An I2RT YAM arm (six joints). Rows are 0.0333 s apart.
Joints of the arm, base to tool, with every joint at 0 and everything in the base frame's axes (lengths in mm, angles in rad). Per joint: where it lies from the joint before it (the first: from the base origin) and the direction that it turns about. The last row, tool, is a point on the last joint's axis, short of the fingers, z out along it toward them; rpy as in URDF.
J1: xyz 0.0 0.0 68.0 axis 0 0 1
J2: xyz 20.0 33.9 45.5 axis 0 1 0
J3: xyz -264.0 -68.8 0.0 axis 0 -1 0
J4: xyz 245.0 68.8 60.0 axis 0 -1 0
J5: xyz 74.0 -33.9 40.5 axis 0 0 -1
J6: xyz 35.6 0.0 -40.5 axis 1 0 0
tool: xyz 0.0 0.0 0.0 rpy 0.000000 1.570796 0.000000
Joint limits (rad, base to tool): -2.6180..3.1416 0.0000..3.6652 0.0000..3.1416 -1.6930..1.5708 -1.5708..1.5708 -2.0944..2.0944
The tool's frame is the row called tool.
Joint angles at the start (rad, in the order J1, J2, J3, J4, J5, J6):
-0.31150, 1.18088, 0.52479, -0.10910, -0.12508, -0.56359
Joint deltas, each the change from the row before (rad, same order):
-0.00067, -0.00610, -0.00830, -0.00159, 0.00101, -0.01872
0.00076, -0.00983, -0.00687, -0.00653, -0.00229, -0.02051
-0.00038, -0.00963, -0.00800, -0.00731, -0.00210, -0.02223
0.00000, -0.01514, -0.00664, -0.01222, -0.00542, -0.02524
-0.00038, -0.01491, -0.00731, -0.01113, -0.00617, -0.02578
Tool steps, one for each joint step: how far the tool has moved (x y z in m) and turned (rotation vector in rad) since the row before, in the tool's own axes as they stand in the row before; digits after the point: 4 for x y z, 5 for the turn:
0.0021, 0.0012, -0.0005, -0.00075, 0.00392, -0.01779
0.0015, 0.0015, -0.0012, -0.00437, 0.00141, -0.02059
0.0021, 0.0016, -0.0011, -0.00472, 0.00352, -0.02124
0.0015, 0.0016, -0.0022, -0.00655, -0.00026, -0.02475
0.0016, 0.0017, -0.0021, -0.00678, -0.00091, -0.02503

